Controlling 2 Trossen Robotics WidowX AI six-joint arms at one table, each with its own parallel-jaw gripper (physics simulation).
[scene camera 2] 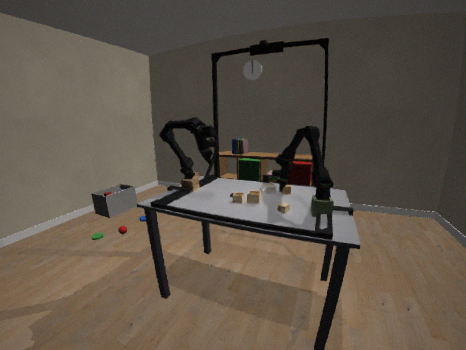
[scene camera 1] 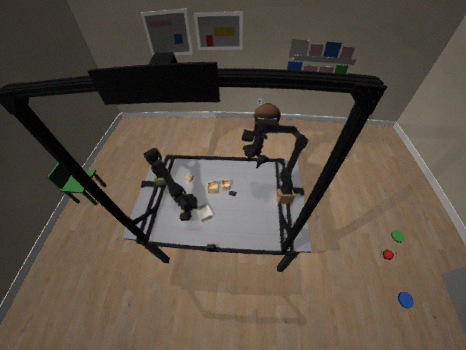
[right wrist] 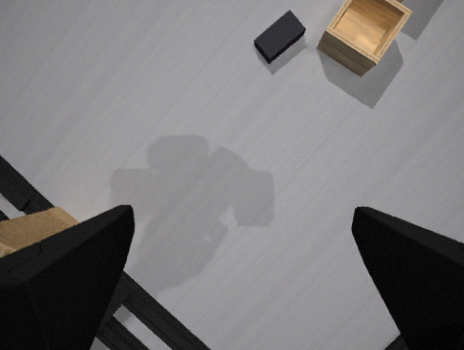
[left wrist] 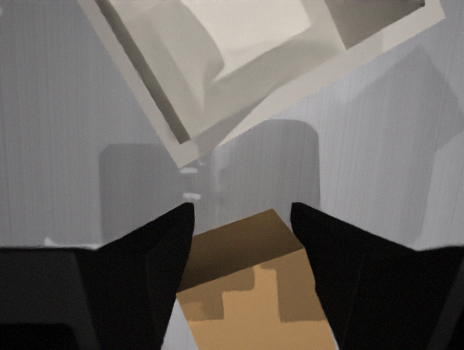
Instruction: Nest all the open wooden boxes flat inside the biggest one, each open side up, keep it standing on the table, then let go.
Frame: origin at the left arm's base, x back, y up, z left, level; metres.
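Seen in the pictures: left gripper, between the fingertips: [scene camera 2: 280,189] [scene camera 1: 191,213] [left wrist: 242,211]; right gripper, between the fingertips: [scene camera 2: 209,162] [scene camera 1: 252,164] [right wrist: 244,217]; left arm's base, origin of its link: [scene camera 2: 322,198]; right arm's base, origin of its link: [scene camera 2: 189,176] [scene camera 1: 286,191].
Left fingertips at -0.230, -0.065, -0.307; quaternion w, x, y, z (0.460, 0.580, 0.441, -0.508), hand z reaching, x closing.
Observation:
Pixels of each thing's top centre, then the offset from my left fingertips to it, as dx, dy, dz.
- larger open wooden box, centre of its top: [scene camera 2: 254,192] [scene camera 1: 212,184] -0.151, +0.037, +0.195
- smaller open box, centre of its top: [right wrist: 368,20] [scene camera 2: 238,194] [scene camera 1: 225,183] -0.246, +0.026, +0.209
- small pale wooden piece, centre of its top: [scene camera 2: 283,204] [scene camera 1: 188,176] +0.029, +0.016, +0.304
- orange-brown wooden piece, centre of its top: [left wrist: 261,327] [scene camera 2: 286,186] +0.037, +0.030, -0.001
- white open box, centre of its top: [scene camera 1: 203,210] [scene camera 2: 267,184] -0.089, +0.031, -0.005
- small black block, centre of its top: [right wrist: 279,34] [scene camera 1: 232,192] -0.288, -0.003, +0.139
The larger open wooden box [scene camera 1: 213,191] [scene camera 2: 254,200] stands open side up near the table's middle. A smaller open box [scene camera 1: 226,188] [scene camera 2: 238,199] [right wrist: 345,54] stands open side up beside it. A small pale wooden piece [scene camera 1: 189,178] [scene camera 2: 283,208] lies apart; its opening is too small to make out. My left gripper [scene camera 1: 184,216] [left wrist: 242,211] is low over the table, its fingers against both sides of an orange-brown wooden piece [scene camera 2: 286,190] [left wrist: 255,320]. Whether that piece is hollow is hidden. My right gripper [scene camera 1: 261,161] [right wrist: 244,217] is open and empty, high above the table.
A white open box [scene camera 1: 205,213] [scene camera 2: 270,188] [left wrist: 310,94] is close ahead of the left fingers in the left wrist view. A small black block [scene camera 1: 233,193] [right wrist: 279,37] lies near the smaller wooden box. A black frame stands around the table.

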